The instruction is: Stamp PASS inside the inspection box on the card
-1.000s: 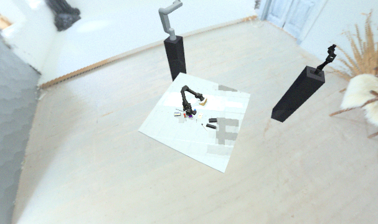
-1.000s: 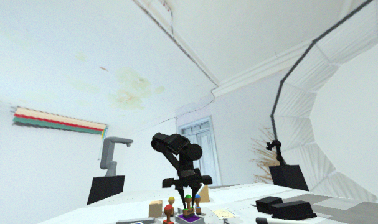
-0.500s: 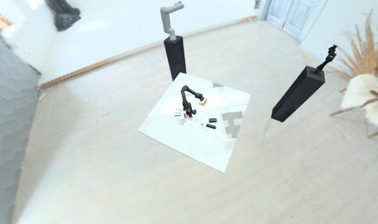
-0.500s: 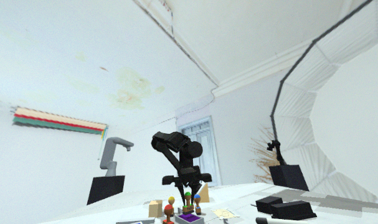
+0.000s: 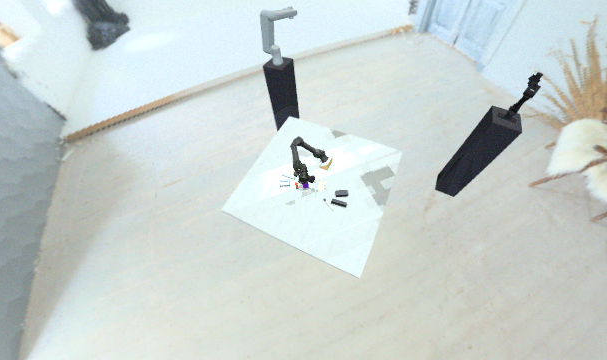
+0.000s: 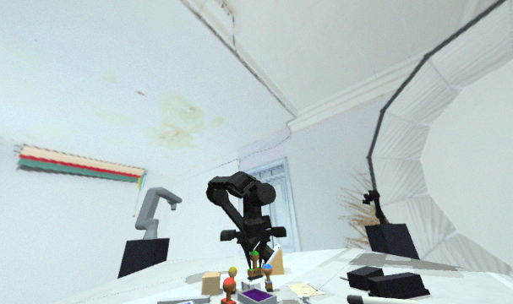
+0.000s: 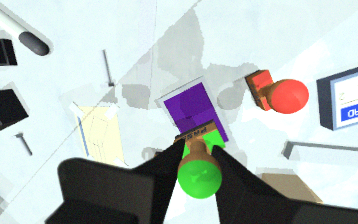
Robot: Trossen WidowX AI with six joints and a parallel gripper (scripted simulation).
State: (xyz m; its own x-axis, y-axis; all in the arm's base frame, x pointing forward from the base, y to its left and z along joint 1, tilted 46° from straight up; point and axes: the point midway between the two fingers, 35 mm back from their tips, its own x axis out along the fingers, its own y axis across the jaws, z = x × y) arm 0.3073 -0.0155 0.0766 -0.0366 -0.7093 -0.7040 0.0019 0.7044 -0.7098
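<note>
Now: gripper tip 6 cm past the cream card, 14 cm to the right of it and 7 cm above it. From my gripper tip the other things lie so: green-knobbed stamp: right at my gripper tip; then red-knobbed stamp: 5 cm ahead, 6 cm to the right, 5 cm below; then purple ink pad: 7 cm below.
</note>
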